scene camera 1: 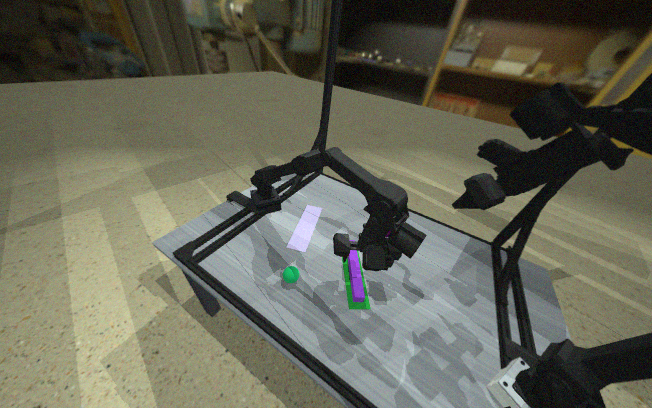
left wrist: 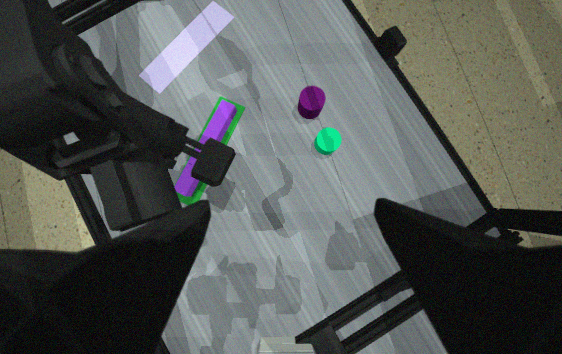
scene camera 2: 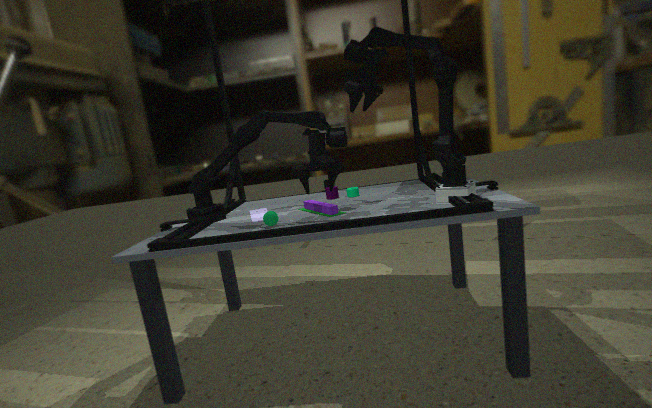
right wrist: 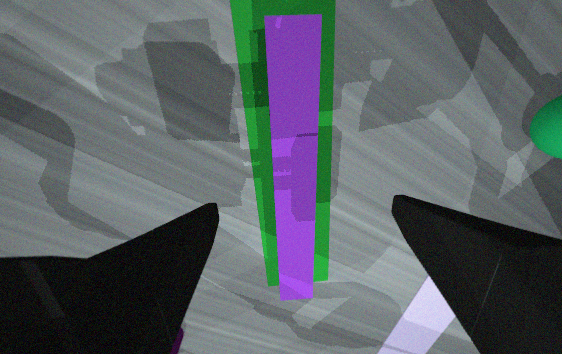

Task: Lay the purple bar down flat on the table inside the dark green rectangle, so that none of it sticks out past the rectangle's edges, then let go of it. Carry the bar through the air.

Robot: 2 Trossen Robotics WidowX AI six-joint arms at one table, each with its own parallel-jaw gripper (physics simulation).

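Frame: origin at the left arm's base, x back, y right, z up, level; metres.
Seen in the pictures: left gripper, fingertip midpoint: (scene camera 1: 465,202) (left wrist: 292,206) (scene camera 2: 357,111); right gripper, fingertip midpoint: (scene camera 1: 358,262) (left wrist: 191,149) (scene camera 2: 319,192) (right wrist: 304,207); left arm's base at its link origin: (scene camera 1: 534,395) (scene camera 2: 455,184); right arm's base at its link origin: (scene camera 1: 265,194) (scene camera 2: 204,206).
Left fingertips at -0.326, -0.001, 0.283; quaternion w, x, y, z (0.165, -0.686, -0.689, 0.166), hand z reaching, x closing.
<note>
Pixels of each thing's middle, then the offset from my left fingertips to it, as dx, dy, dz. "pt": a spot on its surface instead.
- purple bar at the middle of its body: (right wrist: 293,187) (left wrist: 206,148) (scene camera 1: 354,267) (scene camera 2: 319,207) -0.110, -0.164, -0.315
- dark green rectangle at a spot on its surface: (right wrist: 242,50) (left wrist: 199,194) pt -0.012, -0.180, -0.329
- pale lilac strip at a spot on its surface: (left wrist: 185,47) (scene camera 1: 306,226) pt -0.353, -0.227, -0.329
- green ball at the middle of its body: (scene camera 1: 291,274) (scene camera 2: 270,218) -0.165, -0.361, -0.305
- dark purple cylinder at the middle of its body: (left wrist: 310,103) (scene camera 2: 332,192) -0.203, +0.057, -0.307
- green cylinder at the middle of its body: (left wrist: 327,141) (scene camera 2: 352,192) -0.122, +0.091, -0.314
The purple bar (scene camera 1: 355,280) (scene camera 2: 321,207) (left wrist: 220,121) (right wrist: 295,100) lies flat on the dark green rectangle (scene camera 1: 359,306) (left wrist: 191,201) (right wrist: 242,50), lengthwise along it. Green shows along both long sides. In the right wrist view the bar's lower end appears slightly past the rectangle's short edge; in the left wrist view its upper end appears about level with that edge. My right gripper (scene camera 1: 358,252) (scene camera 2: 320,190) (right wrist: 304,207) is open and empty above the bar, not touching it. My left gripper (scene camera 1: 467,175) (scene camera 2: 360,110) (left wrist: 292,206) is open and empty, high above the table.
A pale lilac strip (scene camera 1: 305,229) (left wrist: 185,47) and a green ball (scene camera 1: 291,274) (scene camera 2: 270,218) lie left of the rectangle in scene camera 1. A dark purple cylinder (scene camera 2: 332,193) (left wrist: 311,101) and a green cylinder (scene camera 2: 352,192) (left wrist: 328,141) stand behind the bar in scene camera 2.
</note>
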